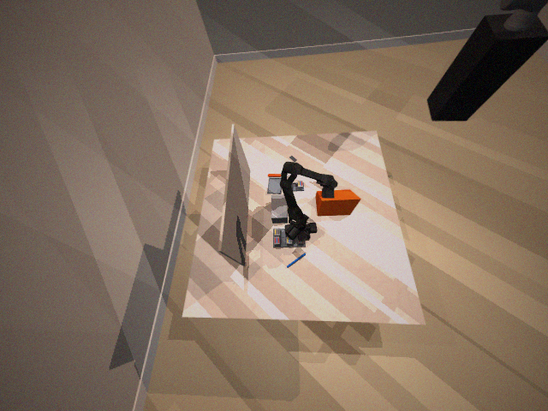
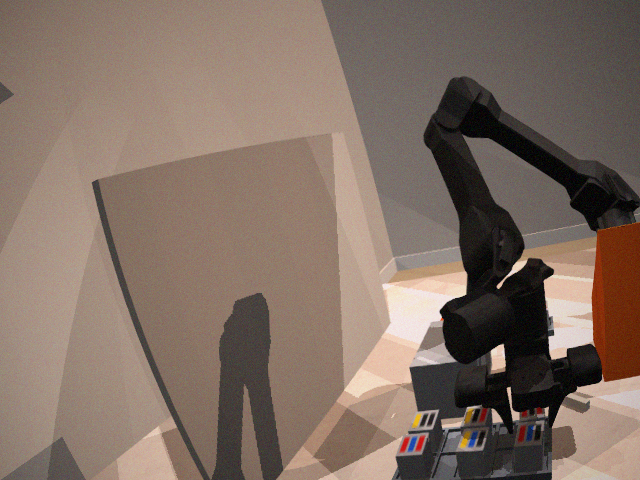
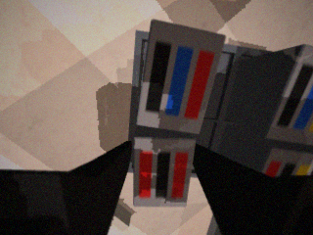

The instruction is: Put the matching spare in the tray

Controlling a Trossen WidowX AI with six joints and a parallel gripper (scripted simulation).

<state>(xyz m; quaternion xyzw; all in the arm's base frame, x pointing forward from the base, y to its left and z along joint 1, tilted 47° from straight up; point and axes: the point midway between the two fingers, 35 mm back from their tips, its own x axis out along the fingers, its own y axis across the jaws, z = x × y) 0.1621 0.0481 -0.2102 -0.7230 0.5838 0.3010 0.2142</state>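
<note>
My gripper tip is 2 cm below the grey spare block. The rest, counted from my gripper tip: small grey bar (8 cm to the right, 4 cm behind, 1 cm below); blue pen (17 cm to the left, 1 cm below, 1 cm ahead); grey mounted unit (15 cm ahead, 13 cm to the right, 3 cm above).
</note>
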